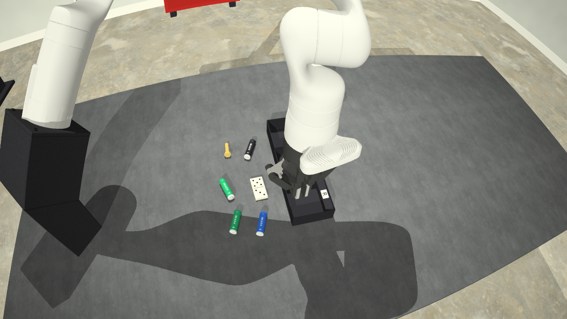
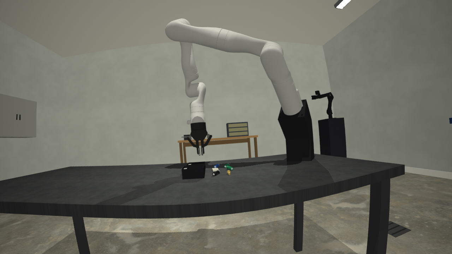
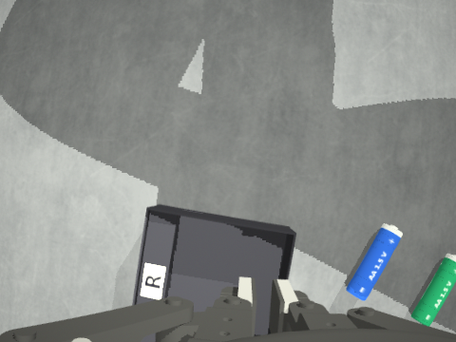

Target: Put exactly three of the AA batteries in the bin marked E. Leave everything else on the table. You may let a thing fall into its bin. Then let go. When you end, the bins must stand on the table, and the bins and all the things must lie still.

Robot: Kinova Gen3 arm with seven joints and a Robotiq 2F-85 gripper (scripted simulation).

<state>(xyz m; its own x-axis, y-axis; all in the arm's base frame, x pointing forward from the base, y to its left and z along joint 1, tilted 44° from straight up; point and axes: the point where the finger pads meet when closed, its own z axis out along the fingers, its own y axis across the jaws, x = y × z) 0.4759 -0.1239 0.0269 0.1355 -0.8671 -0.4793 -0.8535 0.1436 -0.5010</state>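
Now: the black bin marked E 100 mm to the left of my hand, 70 mm below it and 20 mm ahead of it. Also, from my hand: white domino: 80 mm below, 70 mm to the left, 70 mm behind; then blue AA battery: 80 mm below, 70 mm behind, 20 mm to the right; then black AA battery: 170 mm to the left, 80 mm below, 70 mm behind.
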